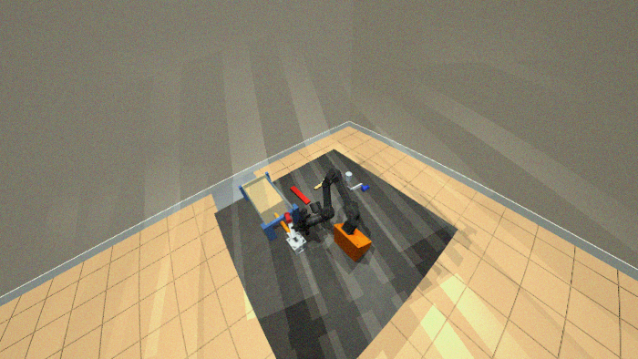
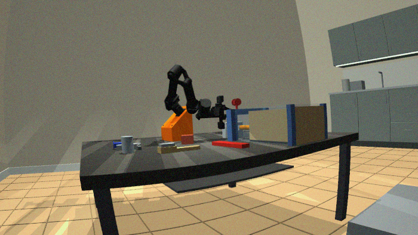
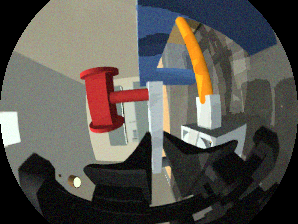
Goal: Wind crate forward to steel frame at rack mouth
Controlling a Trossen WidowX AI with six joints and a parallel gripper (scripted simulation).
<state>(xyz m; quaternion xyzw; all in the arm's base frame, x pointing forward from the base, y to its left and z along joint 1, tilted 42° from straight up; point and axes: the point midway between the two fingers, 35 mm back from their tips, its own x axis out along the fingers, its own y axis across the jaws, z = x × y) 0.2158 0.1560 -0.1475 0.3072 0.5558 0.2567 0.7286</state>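
Now: gripper tip 120 mm above the grey winch and 70 mm past it. From my gripper tip the other things lie so: wooden-handled tool 470 mm to the right, 300 mm ahead, 130 mm below; clear-panelled cubby 350 mm ahead, 30 mm below, 20 mm to the left; flat red bar 320 mm ahead, 240 mm to the right, 140 mm below.
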